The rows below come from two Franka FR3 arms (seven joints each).
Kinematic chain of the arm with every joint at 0, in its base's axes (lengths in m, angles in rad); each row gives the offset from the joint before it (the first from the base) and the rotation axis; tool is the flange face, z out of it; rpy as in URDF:
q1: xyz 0 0 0.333 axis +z
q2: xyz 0 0 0 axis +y
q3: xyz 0 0 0.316 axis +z
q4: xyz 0.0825 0 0 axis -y
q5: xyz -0.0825 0 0.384 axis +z
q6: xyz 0 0 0 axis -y
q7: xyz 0.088 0 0 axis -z
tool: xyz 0 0 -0.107 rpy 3.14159 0 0
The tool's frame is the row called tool.
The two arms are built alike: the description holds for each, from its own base.
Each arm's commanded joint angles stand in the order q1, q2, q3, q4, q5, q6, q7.
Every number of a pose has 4 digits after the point.
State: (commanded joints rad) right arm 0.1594 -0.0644 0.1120 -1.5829 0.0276 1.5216 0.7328; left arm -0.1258 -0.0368 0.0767 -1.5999 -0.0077 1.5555 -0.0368
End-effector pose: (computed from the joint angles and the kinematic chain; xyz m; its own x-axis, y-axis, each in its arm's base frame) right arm 0.5088 0.1470 0.6492 0.8959 -0.4440 -0.0116 -0.4442 -0.8958 -0.0169; left arm 0.5407 -0.0266 0.6296 0.9999 -0.0125 -0.0081 -0.0124 -0.9999 0.0102
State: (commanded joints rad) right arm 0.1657 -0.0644 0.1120 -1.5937 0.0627 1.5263 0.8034; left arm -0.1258 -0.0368 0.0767 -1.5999 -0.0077 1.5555 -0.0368
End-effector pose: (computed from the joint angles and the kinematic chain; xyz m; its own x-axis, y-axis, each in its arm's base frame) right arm 0.5072 0.1540 0.6447 0.8658 -0.4986 -0.0422 -0.5000 -0.8653 -0.0361; left arm 0.5407 -0.0266 0.6296 0.9999 -0.0125 -0.0081 -0.0124 -0.9999 0.0102
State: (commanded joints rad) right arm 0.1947 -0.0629 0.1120 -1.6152 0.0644 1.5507 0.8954; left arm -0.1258 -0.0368 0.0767 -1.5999 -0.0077 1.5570 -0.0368
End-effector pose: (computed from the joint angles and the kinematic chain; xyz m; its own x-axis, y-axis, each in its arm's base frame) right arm 0.5052 0.1695 0.6360 0.8318 -0.5532 -0.0460 -0.5548 -0.8313 -0.0343; left arm 0.5409 -0.0266 0.6297 0.9999 -0.0125 -0.0066 -0.0124 -0.9999 0.0103
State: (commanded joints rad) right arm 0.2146 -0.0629 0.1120 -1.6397 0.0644 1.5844 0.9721; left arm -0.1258 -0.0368 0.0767 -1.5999 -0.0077 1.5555 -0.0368
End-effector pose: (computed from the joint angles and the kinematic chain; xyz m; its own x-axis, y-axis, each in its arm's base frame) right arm 0.5048 0.1802 0.6274 0.7980 -0.6010 -0.0433 -0.6025 -0.7972 -0.0382; left arm 0.5407 -0.0266 0.6296 0.9999 -0.0125 -0.0081 -0.0124 -0.9999 0.0102
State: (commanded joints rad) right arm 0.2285 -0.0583 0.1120 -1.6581 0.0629 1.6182 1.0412; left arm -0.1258 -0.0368 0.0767 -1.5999 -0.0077 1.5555 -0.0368
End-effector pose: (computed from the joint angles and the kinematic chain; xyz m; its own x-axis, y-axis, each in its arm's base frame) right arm 0.5065 0.1882 0.6192 0.7627 -0.6455 -0.0395 -0.6467 -0.7614 -0.0440; left arm 0.5407 -0.0266 0.6296 0.9999 -0.0125 -0.0081 -0.0124 -0.9999 0.0102
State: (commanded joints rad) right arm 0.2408 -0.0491 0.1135 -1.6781 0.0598 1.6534 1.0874; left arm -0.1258 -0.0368 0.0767 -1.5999 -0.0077 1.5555 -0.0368
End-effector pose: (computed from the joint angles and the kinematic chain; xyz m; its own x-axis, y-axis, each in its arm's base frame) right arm 0.5093 0.1963 0.6078 0.7403 -0.6713 -0.0368 -0.6723 -0.7389 -0.0464; left arm 0.5407 -0.0266 0.6296 0.9999 -0.0125 -0.0081 -0.0124 -0.9999 0.0102
